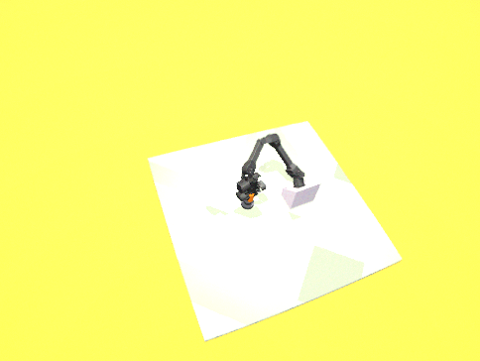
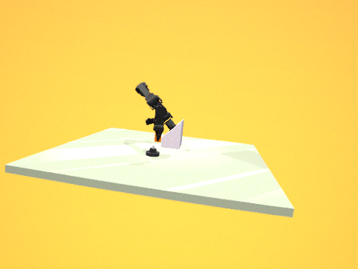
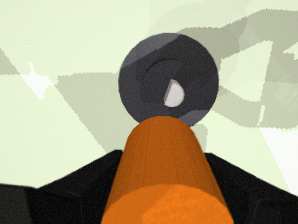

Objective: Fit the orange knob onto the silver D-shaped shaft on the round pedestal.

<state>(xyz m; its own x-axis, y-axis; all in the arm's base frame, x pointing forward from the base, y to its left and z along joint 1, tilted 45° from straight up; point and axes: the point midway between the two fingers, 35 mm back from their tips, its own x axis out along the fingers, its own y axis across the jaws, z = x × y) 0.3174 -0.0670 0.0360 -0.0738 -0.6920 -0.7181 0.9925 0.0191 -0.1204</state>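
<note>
Now: gripper tip 20 mm to the left of the dark round pedestal and 70 mm above it. The rest, counted from my gripper tip: orange knob (30 mm above).
</note>
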